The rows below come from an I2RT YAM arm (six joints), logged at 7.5 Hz.
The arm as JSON. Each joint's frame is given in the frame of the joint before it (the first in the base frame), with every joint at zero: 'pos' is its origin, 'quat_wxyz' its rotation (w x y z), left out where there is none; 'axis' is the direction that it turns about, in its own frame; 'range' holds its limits. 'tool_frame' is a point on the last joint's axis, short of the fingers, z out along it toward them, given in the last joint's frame.
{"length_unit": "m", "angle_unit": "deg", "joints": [
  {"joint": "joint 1", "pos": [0.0, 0.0, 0.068], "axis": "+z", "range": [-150.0, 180.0]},
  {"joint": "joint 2", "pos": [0.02, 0.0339, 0.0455], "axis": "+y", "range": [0.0, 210.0]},
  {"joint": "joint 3", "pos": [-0.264, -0.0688, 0.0], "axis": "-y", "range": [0.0, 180.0]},
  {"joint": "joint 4", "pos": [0.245, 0.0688, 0.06], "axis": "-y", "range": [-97.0, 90.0]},
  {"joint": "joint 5", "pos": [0.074, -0.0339, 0.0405], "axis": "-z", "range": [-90.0, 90.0]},
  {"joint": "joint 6", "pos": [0.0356, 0.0, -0.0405], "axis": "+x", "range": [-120.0, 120.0]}
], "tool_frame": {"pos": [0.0, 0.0, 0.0], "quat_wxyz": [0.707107, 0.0, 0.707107, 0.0]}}
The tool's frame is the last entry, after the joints.
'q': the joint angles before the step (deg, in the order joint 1, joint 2, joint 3, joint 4, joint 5, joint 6). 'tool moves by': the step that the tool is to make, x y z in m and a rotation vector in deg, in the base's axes. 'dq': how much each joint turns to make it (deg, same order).
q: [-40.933 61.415 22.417 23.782 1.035 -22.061]
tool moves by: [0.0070 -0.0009 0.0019 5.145 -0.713 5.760]
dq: [-0.083 1.419 2.370 -3.686 -6.843 2.504]
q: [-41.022 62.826 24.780 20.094 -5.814 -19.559]
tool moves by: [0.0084 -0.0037 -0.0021 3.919 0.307 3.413]
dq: [0.049 2.969 2.102 -1.730 -4.084 1.507]
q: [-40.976 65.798 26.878 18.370 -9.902 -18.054]
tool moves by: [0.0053 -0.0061 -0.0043 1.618 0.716 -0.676]
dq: [-0.240 2.903 1.162 0.286 0.135 0.869]
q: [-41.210 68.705 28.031 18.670 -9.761 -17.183]
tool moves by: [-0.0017 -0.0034 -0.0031 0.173 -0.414 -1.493]
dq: [-0.766 0.733 -0.502 1.538 0.525 0.655]
